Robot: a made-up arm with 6 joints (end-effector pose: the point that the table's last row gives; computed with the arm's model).
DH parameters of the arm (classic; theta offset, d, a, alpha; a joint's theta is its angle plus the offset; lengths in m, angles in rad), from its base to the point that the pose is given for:
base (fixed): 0 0.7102 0.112 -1.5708
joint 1: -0.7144 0 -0.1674 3.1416
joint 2: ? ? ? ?
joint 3: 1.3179 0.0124 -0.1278 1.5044
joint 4: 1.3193 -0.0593 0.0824 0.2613
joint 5: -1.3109 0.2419 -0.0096 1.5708
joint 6: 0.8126 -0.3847 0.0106 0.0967
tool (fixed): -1.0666 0.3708 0 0
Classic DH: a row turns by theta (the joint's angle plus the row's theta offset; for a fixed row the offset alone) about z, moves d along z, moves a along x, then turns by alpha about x.
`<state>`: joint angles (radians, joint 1 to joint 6).
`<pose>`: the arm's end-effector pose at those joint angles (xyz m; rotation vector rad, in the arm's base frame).
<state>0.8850 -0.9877 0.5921 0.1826 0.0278 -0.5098</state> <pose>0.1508 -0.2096 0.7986 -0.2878 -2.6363 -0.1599</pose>
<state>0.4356 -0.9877 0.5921 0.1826 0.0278 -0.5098</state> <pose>0.1086 -0.2096 0.8067 -0.2777 -3.0803 -0.2495</pose>
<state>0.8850 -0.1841 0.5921 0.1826 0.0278 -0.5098</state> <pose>0.0454 -0.2096 0.9269 0.2117 2.8076 0.2718</pose>
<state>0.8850 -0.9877 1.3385 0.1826 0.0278 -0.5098</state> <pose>0.1207 -0.1057 0.8079 0.7153 -2.5178 -0.2044</pose>
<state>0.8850 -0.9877 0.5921 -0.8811 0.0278 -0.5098</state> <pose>0.1095 -0.1606 0.6982 -0.2724 -2.8530 1.2762</pose>
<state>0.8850 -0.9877 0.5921 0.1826 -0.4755 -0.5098</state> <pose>0.1452 -0.2033 0.7941 -0.2792 -2.9435 0.3972</pose>
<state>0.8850 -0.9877 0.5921 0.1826 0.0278 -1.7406</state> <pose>0.1722 -0.2436 0.7828 1.3791 -2.4717 -0.3919</pose>
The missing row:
joint 2: 0.8564 0.1979 0.0283 -1.5708
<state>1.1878 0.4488 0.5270 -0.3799 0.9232 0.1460</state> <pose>0.0288 -0.1713 0.9795 1.0989 2.6611 0.8751</pose>
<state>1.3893 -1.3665 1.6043 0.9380 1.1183 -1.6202</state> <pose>0.1363 -0.0877 0.6680 0.1025 0.1372 -2.0901</pose>
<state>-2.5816 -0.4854 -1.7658 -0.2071 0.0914 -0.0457</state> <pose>0.3627 -0.3245 0.6883 -0.7702 0.1523 2.9251</pose>
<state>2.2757 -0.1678 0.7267 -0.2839 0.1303 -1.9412</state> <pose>0.3043 -0.1899 0.7794 1.5448 -1.7580 -0.3876</pose>
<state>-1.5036 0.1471 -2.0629 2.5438 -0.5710 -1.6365</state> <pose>0.4532 -0.1544 0.6193 -0.2467 -2.1425 1.1201</pose>
